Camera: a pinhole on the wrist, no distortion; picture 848 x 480 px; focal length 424.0 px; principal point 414.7 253.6 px. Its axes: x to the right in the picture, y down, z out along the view. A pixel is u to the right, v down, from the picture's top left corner.
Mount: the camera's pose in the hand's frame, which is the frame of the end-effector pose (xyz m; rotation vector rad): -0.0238 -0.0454 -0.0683 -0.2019 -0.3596 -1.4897
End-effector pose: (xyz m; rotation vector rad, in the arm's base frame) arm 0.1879 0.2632 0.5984 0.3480 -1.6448 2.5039
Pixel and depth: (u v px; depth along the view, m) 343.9 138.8 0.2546
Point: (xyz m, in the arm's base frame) 0.3059 0.0996 0.5539
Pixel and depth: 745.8 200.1 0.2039
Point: 0.3009 0.1534 0.7593
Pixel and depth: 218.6 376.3 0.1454
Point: 0.1780 0.1918 0.5526
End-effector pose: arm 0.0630 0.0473 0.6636 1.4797 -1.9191 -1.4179
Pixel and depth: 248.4 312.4 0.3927
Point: -0.2408 0.1786 0.7607
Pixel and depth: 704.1 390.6 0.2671
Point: -0.0787 0.1426 0.4408
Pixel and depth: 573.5 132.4 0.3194
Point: -0.0457 0.3057 0.5434
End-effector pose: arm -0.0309 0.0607 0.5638 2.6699 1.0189 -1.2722
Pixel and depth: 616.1 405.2 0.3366
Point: -0.2545 0.0638 0.3263
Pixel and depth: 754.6 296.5 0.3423
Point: -0.3807 0.0965 0.3854
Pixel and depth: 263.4 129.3 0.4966
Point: -0.1971 -0.3763 0.4404
